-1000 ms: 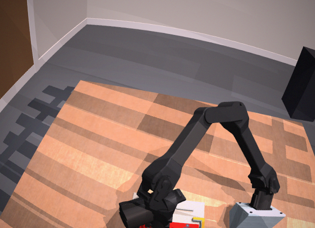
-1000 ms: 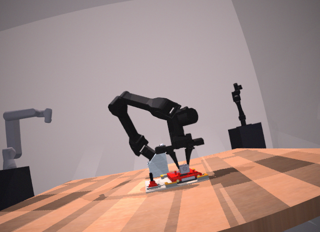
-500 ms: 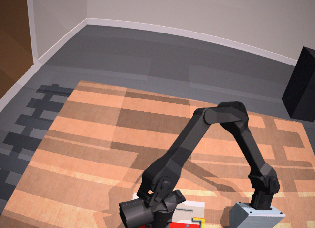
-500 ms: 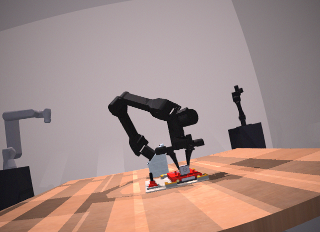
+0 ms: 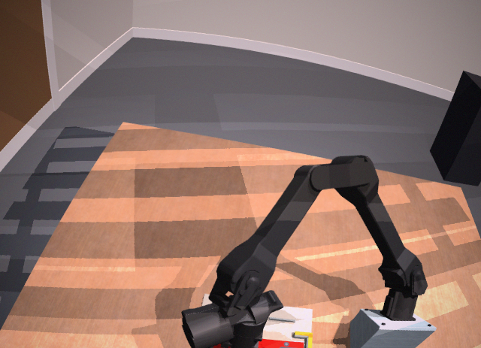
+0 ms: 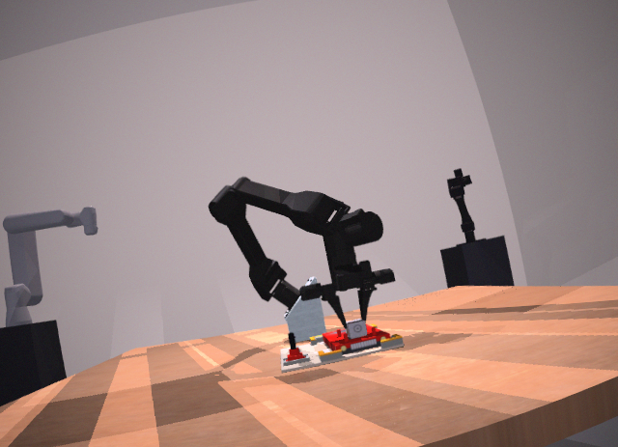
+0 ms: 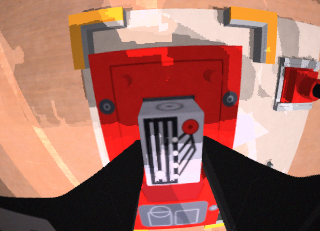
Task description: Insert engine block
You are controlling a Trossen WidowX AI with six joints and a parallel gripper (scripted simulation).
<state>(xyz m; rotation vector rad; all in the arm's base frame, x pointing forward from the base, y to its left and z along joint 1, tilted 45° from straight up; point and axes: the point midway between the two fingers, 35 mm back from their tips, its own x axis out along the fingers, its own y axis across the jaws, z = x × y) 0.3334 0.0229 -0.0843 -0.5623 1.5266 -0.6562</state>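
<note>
My gripper tip is now 10 mm above the engine block.
</note>
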